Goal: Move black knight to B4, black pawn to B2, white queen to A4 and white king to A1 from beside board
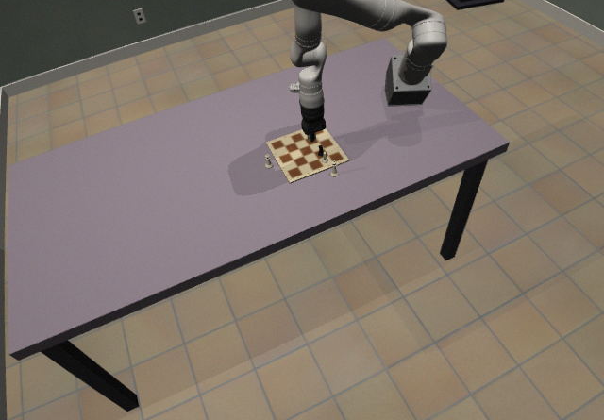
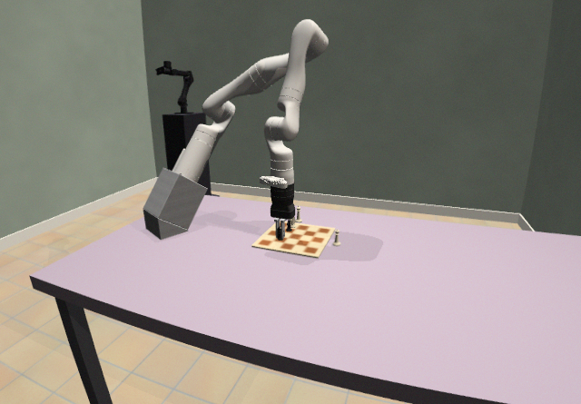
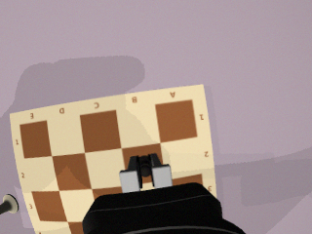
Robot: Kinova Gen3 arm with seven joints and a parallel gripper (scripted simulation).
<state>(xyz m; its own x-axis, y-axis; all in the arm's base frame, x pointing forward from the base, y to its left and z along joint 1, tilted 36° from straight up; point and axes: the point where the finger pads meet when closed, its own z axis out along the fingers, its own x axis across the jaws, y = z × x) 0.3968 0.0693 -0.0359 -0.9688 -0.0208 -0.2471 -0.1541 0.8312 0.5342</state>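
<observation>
My gripper is now 10 mm above the black pawn. Round my hand: chessboard 30 mm ahead, 40 mm to the left, 30 mm below; black knight 10 mm behind, 70 mm to the left, 10 mm below.
</observation>
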